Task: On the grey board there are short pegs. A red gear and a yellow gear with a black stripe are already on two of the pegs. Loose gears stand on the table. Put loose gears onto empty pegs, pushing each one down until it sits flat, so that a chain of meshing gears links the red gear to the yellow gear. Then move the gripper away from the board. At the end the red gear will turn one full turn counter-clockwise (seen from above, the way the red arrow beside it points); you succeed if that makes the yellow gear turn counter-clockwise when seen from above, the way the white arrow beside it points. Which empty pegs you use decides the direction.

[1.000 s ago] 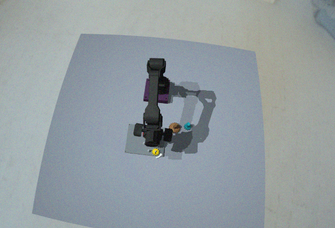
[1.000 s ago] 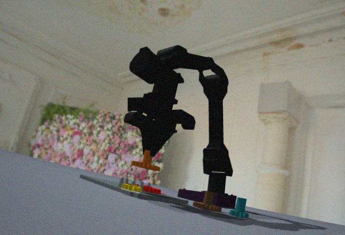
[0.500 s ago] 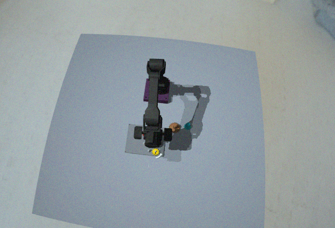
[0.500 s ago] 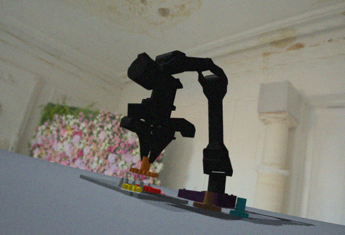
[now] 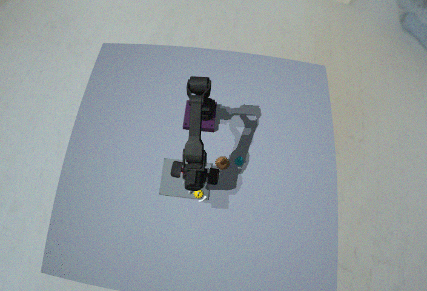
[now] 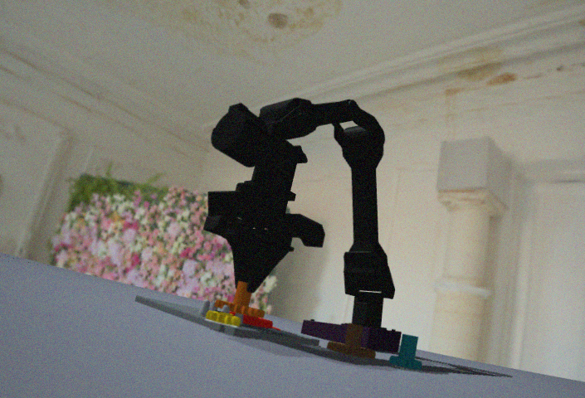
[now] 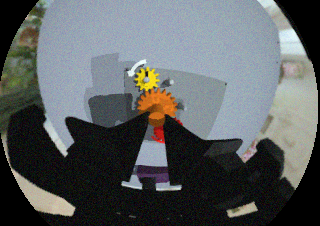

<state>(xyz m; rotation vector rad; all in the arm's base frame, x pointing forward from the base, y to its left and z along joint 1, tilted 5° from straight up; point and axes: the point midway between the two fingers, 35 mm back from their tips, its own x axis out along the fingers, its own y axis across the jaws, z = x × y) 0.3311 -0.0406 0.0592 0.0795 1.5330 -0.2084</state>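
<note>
My gripper tip is now 50 mm short of the yellow gear, 30 mm above it and 20 mm to the right of it. Round my gripper tip: orange gear 10 mm below; white arrow 70 mm ahead, 40 mm below, 30 mm to the left; red gear 60 mm behind, 30 mm below, 20 mm to the right.
</note>
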